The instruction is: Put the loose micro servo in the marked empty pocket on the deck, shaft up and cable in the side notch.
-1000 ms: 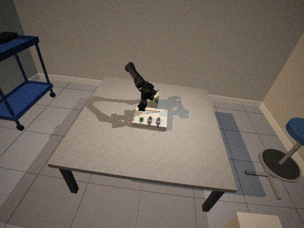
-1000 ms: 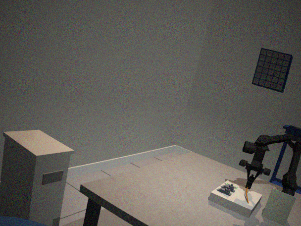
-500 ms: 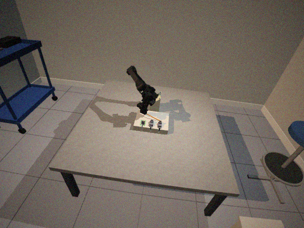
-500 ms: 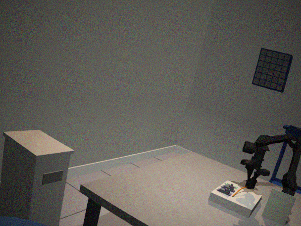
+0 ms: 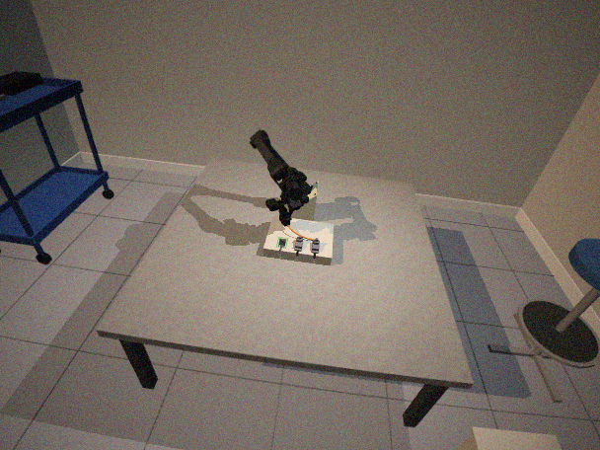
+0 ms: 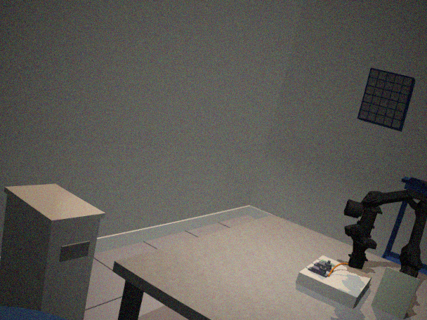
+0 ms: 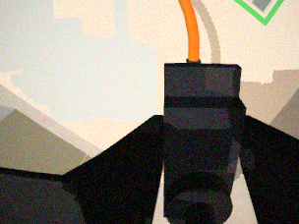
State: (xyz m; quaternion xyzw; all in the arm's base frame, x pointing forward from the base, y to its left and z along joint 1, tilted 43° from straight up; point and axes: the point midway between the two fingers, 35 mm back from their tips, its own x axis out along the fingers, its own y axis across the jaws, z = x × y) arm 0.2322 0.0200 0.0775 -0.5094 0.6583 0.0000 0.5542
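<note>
My gripper tip is 2 cm past the deck, 7 cm to the right of it and 10 cm above it.
</note>
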